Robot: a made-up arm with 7 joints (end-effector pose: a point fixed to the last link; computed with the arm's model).
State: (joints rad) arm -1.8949 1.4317 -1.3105 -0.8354 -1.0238 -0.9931 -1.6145
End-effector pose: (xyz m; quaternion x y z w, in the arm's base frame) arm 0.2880 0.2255 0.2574 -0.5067 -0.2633 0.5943 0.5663
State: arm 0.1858 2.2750 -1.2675 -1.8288 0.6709 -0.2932 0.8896
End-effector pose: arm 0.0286 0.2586 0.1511 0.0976 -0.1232 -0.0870 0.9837
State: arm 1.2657 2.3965 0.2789 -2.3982 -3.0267 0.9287 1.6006
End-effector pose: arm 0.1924 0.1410 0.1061 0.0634 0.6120 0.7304 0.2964
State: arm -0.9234 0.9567 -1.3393 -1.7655 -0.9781 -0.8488 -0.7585
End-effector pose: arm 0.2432 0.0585 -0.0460 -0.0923 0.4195 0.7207 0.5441
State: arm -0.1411 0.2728 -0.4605 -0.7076 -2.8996 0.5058 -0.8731
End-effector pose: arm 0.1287 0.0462 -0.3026 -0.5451 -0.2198 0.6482 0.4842
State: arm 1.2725 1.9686 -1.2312 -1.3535 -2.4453 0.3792 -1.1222
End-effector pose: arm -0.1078 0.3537 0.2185 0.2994 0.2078 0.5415 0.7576
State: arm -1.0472 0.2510 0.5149 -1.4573 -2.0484 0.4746 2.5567
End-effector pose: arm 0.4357 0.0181 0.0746 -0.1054 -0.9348 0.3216 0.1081
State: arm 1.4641 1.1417 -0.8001 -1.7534 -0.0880 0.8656 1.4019
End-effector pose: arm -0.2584 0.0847 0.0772 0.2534 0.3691 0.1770 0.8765
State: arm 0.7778 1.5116 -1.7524 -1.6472 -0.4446 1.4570 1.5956
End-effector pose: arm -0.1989 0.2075 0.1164 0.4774 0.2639 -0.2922 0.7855
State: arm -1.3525 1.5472 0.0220 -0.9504 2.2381 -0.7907 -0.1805
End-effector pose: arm 0.1861 0.2957 0.3289 0.2392 0.8745 -0.3706 0.2017
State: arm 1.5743 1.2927 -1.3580 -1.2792 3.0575 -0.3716 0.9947
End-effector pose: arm -0.2993 0.1724 0.1627 0.6461 0.0176 0.7555 0.1072
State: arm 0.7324 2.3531 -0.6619 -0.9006 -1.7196 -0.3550 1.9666
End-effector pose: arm 0.1369 0.3536 0.3267 0.4888 0.4109 -0.4972 0.5874
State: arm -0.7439 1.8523 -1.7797 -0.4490 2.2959 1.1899 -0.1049
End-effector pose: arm 0.0622 0.3869 0.2327 0.2194 0.0023 0.5166 0.8277
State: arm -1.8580 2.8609 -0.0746 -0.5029 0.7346 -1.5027 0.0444
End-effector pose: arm -0.3018 0.2100 0.2078 -0.7575 0.3514 0.0405 0.5487
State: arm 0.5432 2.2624 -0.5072 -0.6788 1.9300 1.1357 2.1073
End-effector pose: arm 0.1605 0.3048 0.2686 0.2695 -0.3715 0.8861 0.0646
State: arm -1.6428 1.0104 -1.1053 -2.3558 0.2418 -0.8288 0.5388
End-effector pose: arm 0.2224 -0.0464 0.1742 0.4608 0.4879 0.7156 0.1939
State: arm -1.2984 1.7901 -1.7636 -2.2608 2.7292 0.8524 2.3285
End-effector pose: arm 0.1877 0.1412 0.1669 -0.0664 0.4566 0.8232 0.3308
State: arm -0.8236 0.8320 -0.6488 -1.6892 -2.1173 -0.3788 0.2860
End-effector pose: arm 0.3422 0.0410 0.0142 -0.5895 0.2883 0.7188 0.2295
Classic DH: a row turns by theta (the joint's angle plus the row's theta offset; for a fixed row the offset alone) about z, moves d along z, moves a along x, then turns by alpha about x. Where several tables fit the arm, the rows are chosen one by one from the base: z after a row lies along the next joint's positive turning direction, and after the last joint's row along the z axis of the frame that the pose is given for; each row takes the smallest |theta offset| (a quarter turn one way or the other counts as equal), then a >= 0, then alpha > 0; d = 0 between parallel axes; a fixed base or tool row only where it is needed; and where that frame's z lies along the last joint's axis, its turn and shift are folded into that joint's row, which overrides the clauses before.
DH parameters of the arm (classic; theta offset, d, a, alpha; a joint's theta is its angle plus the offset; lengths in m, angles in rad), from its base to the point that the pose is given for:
base (fixed): 0 0.1414 0.0251 -1.2217
joint 1: 1.5708 -0.0269 0.0048 1.5708
joint 2: 1.2217 0.0072 0.0039 -1.5708
joint 3: -1.5708 -0.2656 0.0027 -1.5708
joint 4: 0 -0.0263 -0.0285 1.5708
joint 5: 0 -0.1538 0.0285 -1.5708
joint 6: 0 -0.0342 0.0079 1.5708
joint 7: -1.2331 0 -0.0317 0
tool (fixed): 1.2331 -0.0034 0 0

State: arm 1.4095 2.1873 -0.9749 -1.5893 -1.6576 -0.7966 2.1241
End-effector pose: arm -0.0302 0.3592 0.1914 -0.1640 0.7391 -0.3117 0.5741
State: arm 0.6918 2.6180 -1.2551 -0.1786 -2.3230 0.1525 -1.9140
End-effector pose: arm 0.1806 0.1658 0.5060 0.8547 -0.1438 -0.1708 0.4688
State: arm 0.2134 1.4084 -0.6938 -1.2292 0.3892 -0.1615 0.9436
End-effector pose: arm 0.0564 0.2872 -0.0648 0.0817 -0.3456 -0.0083 0.9348
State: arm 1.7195 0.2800 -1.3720 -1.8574 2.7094 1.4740 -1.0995
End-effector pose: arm -0.2304 -0.2155 0.0595 -0.8121 -0.0858 0.5755 0.0446
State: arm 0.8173 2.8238 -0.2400 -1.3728 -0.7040 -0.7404 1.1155
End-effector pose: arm 0.2777 0.2287 0.2540 0.1785 0.2460 -0.7630 0.5705
